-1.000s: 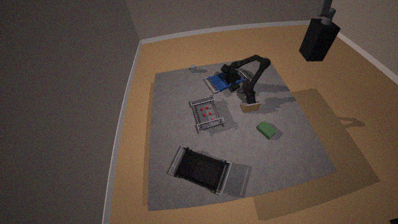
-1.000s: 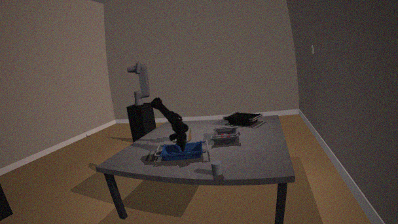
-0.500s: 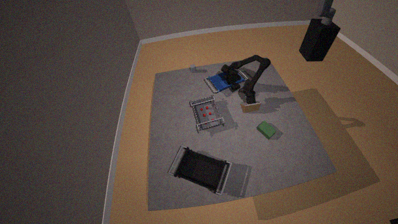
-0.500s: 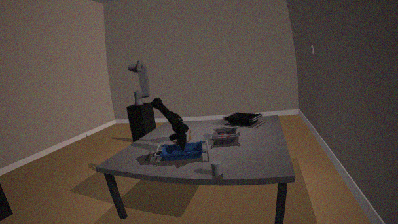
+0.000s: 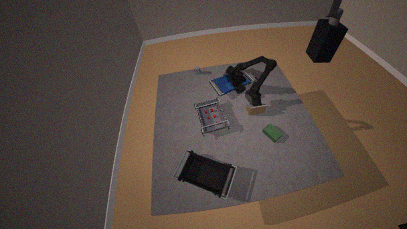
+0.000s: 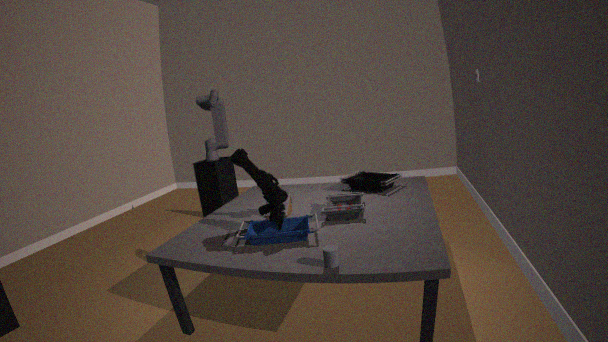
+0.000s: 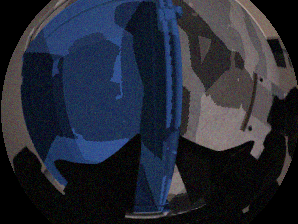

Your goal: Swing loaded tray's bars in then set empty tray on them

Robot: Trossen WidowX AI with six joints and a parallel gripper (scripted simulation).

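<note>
Now: gripper tip 40 mm short of the blue tray, 80 mm to the left of it and 30 mm below it. From my gripper tip the other things lie so: green block 210 mm behind, 460 mm to the left, 10 mm above.
</note>
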